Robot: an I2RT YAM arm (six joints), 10 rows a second.
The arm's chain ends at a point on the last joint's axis. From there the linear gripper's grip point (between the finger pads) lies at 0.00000 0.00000 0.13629 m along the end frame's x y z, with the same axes.
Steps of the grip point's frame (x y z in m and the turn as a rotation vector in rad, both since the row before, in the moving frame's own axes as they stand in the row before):
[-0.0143 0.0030 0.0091 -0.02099 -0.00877 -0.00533]
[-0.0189 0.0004 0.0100 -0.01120 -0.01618 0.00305]
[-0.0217 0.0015 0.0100 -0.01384 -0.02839 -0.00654]
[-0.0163 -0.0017 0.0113 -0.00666 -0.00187 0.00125]
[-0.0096 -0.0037 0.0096 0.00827 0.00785 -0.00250]
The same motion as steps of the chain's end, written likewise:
[-0.0131 0.0001 0.0091 -0.02099 -0.00877 -0.00533]
[-0.0167 -0.0011 0.0100 -0.01120 -0.01618 0.00305]
[-0.0178 -0.0004 0.0101 -0.01384 -0.02839 -0.00654]
[-0.0160 -0.0026 0.0113 -0.00666 -0.00187 0.00125]
[-0.0107 -0.0026 0.0096 0.00827 0.00785 -0.00250]

